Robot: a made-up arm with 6 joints.
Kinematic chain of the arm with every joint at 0, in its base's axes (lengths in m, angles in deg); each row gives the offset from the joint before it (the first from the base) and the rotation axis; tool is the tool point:
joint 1: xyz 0 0 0.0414 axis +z
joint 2: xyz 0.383 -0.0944 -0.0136 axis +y
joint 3: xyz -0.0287 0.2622 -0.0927 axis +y
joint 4: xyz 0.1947 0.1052 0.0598 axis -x
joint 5: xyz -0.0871 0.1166 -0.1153 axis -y
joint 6: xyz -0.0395 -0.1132 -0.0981 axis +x
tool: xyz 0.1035 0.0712 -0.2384
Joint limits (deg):
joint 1: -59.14..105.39
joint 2: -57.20..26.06
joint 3: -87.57..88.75
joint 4: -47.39..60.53
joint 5: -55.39..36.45
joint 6: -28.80..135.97
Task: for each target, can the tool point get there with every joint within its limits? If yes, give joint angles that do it. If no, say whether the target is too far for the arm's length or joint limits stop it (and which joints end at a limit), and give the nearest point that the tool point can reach.
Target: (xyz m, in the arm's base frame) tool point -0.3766 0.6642 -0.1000
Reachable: yes | joints 63.26 -34.08 16.77 -37.02 -48.32 49.46
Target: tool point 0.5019 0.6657 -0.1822
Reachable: yes | joints 25.58 -24.29 -36.35 10.36 -21.14 29.85
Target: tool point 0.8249 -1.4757 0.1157
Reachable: no: too far | nearest point 0.5810 -0.6971 0.0123 | short by 0.822 m
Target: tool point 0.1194 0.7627 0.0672
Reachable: yes | joints 46.53 -18.01 -66.76 18.78 -6.65 71.40
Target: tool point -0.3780 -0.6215 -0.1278
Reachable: no: joint limits stop it (at a limit: joint 1, joint 2, joint 3) | nearest point -0.3677 -0.2166 -0.1235 | short by 0.405 m
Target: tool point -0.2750 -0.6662 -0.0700
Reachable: no: joint limits stop it (at a limit: joint 1, joint 2, joint 4, joint 6) | nearest point 0.1069 -0.4778 -0.0781 | short by 0.426 m
